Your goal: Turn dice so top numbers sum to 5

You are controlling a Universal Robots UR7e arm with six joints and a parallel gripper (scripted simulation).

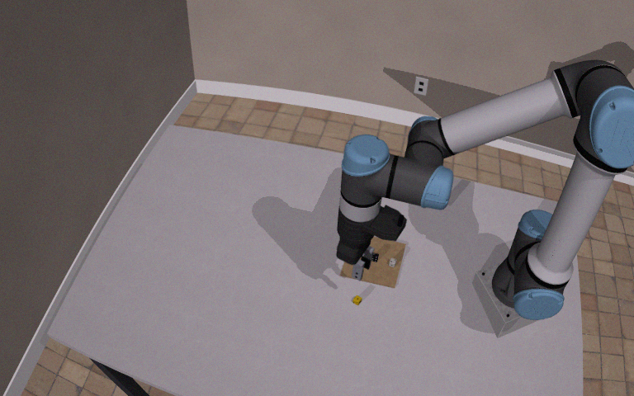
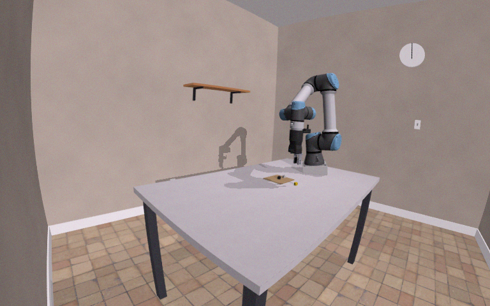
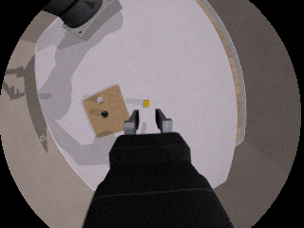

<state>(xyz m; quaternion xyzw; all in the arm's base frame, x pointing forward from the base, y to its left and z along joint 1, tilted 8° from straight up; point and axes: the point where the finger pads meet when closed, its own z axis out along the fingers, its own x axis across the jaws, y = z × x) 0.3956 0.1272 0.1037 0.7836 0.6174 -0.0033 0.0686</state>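
Right now my hand is 14 cm above the yellow die. Also, from my hand: mat 1 cm behind, 13 cm to the right, 14 cm below; black die 1 cm behind, 13 cm to the right, 13 cm below; white die 6 cm behind, 13 cm to the right, 13 cm below.
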